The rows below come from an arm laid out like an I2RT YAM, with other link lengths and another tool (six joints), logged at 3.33 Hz.
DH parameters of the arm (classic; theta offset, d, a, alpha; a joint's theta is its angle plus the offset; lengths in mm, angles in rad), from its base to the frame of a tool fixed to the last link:
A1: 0 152.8 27.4 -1.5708
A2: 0 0 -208.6 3.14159
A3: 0.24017 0 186.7 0
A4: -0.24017 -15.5 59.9 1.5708
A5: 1.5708 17.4 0 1.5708
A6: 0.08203 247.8 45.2 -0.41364
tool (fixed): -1.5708 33.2 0 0
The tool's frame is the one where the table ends.
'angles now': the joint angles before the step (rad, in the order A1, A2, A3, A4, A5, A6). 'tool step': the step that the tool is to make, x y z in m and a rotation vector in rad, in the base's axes. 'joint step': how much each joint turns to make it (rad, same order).
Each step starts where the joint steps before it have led.
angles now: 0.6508, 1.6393, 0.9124, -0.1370, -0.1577, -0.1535
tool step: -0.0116, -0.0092, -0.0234, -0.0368, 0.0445, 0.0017
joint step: -0.0002, 0.0395, -0.0318, 0.0131, 0.0006, -0.0030
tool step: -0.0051, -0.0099, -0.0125, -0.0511, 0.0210, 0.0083
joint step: 0.0020, 0.0301, 0.0090, -0.0298, 0.0190, -0.0216
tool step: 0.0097, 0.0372, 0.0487, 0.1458, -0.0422, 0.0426
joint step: -0.0169, -0.0851, 0.0585, -0.0205, -0.1085, 0.0090
